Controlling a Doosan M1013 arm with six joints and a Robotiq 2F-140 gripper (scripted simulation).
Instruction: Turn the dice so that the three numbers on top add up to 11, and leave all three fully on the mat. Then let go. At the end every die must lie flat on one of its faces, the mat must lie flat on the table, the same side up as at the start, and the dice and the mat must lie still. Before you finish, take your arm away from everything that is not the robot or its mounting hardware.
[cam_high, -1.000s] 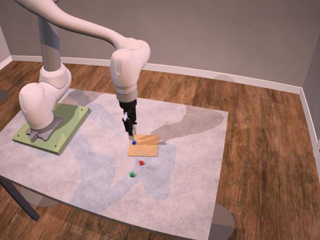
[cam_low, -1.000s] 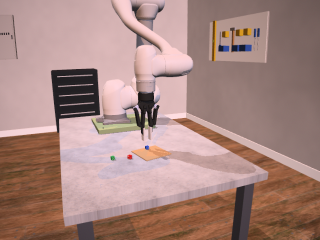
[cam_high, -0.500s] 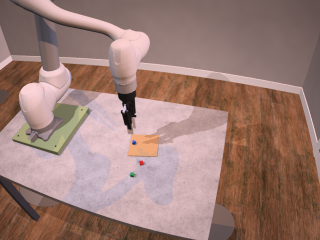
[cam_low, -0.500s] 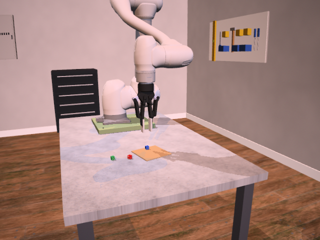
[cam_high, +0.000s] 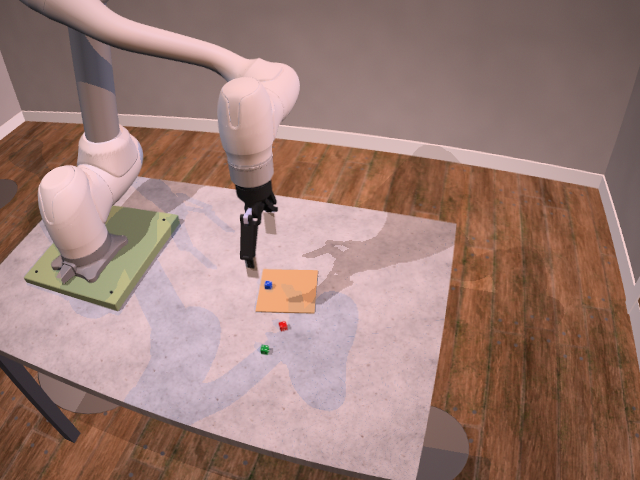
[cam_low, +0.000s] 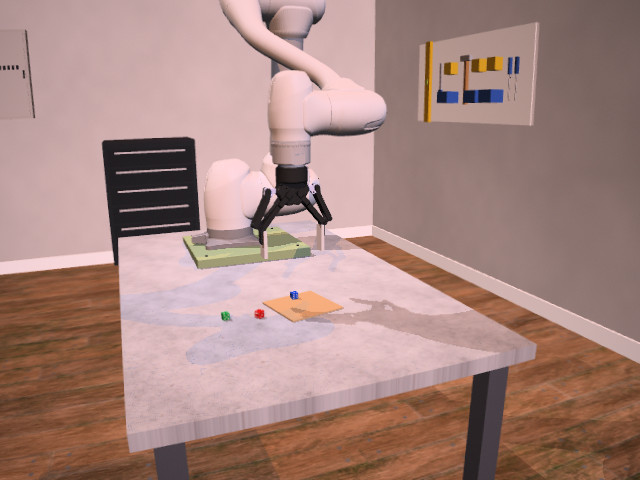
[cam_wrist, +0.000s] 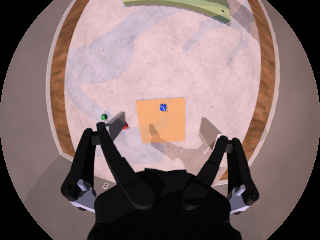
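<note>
The red die is 12 cm below my hand, 10 cm to the right of it and 8 cm ahead of it. The rest, counted from my hand: orange mat: 13 cm below, 5 cm ahead, 1 cm to the left; blue die: 12 cm below; green die: 18 cm to the right, 12 cm below, 7 cm ahead.
</note>
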